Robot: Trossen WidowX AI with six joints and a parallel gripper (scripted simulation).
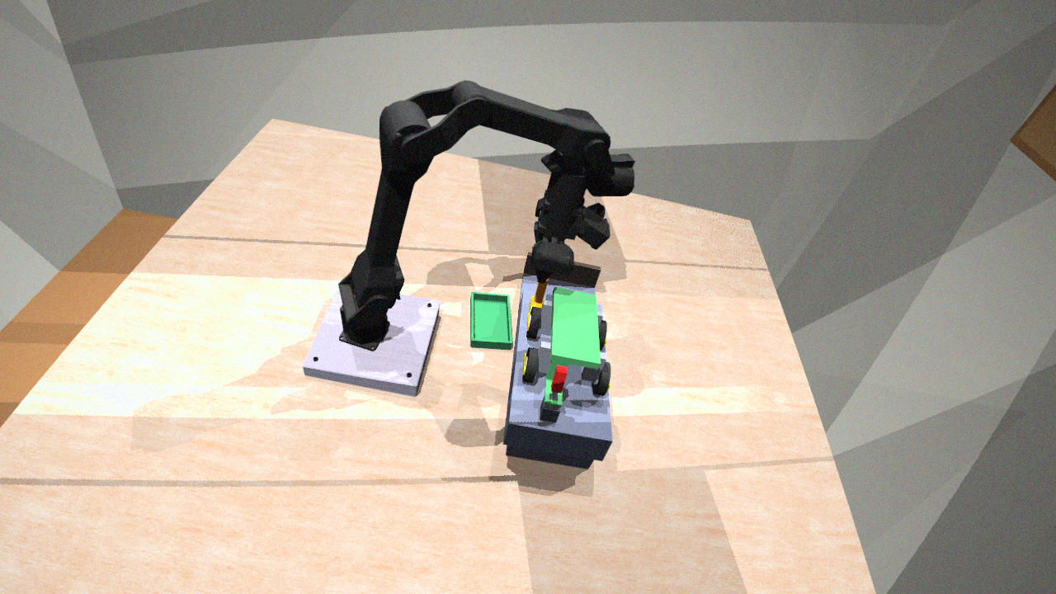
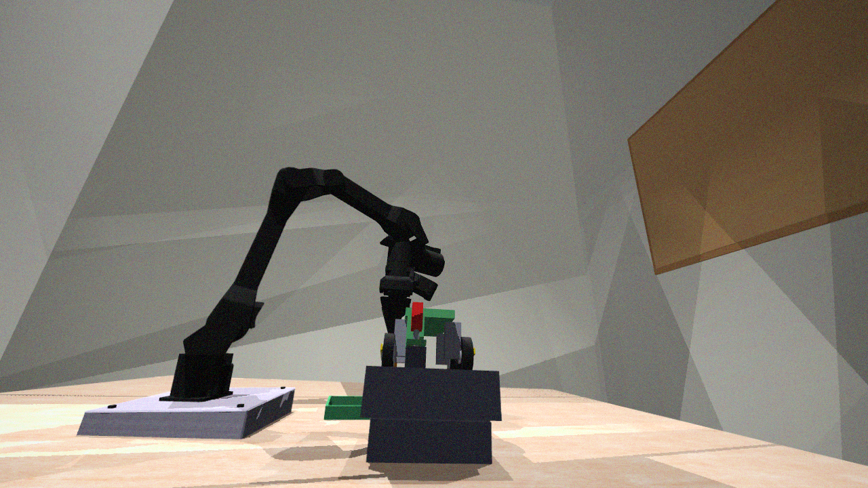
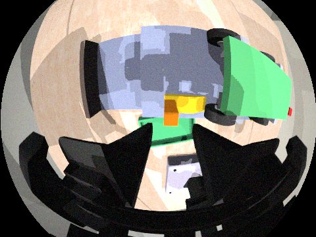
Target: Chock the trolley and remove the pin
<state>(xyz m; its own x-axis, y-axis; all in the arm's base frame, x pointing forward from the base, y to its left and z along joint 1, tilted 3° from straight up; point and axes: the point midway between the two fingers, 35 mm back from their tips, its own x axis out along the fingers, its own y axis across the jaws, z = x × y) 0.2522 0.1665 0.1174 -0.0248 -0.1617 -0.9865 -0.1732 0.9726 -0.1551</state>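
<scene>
Right now my gripper tip is 1 cm short of the yellow chock, 2 cm to the left of it and 5 cm above it. From my gripper tip the other things lie so: grey ramp: 7 cm ahead, 11 cm to the right, 8 cm below; then trolley: 8 cm ahead, 12 cm to the right, 2 cm below; then green tray: 7 cm behind, 3 cm to the right, 14 cm below.
</scene>
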